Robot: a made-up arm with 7 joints.
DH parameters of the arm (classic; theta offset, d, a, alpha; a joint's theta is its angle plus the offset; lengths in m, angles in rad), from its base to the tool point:
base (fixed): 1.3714 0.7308 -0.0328 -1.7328
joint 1: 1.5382 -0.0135 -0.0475 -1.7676
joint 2: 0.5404 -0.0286 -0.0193 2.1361
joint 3: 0 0.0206 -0.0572 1.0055
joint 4: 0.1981 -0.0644 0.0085 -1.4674
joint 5: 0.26 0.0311 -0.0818 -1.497
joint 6: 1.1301 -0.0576 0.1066 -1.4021
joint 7: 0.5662 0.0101 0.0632 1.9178
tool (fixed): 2.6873 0.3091 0 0
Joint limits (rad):
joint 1: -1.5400..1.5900
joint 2: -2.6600..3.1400
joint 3: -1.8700..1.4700
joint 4: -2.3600..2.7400
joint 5: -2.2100..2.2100
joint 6: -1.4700..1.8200
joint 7: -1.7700..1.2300
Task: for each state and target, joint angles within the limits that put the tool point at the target. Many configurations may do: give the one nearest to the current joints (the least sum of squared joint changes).
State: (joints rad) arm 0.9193 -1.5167 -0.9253 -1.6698 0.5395 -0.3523 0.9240
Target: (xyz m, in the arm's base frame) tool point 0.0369 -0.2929 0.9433
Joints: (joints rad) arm 1.0649 -1.6040 -1.0196 -1.6373 0.6758 -0.4703 0.6382
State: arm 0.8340 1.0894 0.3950 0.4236 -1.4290 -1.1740 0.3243
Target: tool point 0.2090 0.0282 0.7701
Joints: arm 0.5754 1.3090 0.5047 0.0099 -1.3499 -0.4635 0.0646
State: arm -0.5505 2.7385 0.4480 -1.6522 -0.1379 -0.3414 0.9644
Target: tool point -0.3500 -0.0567 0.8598
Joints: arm -0.6522 2.2030 0.7820 -1.5182 -0.0978 -0.4689 1.1226
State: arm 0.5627 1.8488 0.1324 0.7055 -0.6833 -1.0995 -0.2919
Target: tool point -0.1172 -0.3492 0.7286
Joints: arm 0.9859 1.6460 0.0429 0.8995 -0.4290 -1.3475 -0.5796
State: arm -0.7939 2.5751 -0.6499 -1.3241 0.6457 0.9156 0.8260
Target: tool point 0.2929 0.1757 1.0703
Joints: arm -1.3180 3.0124 -0.2161 -1.6365 0.5748 1.6686 0.9475
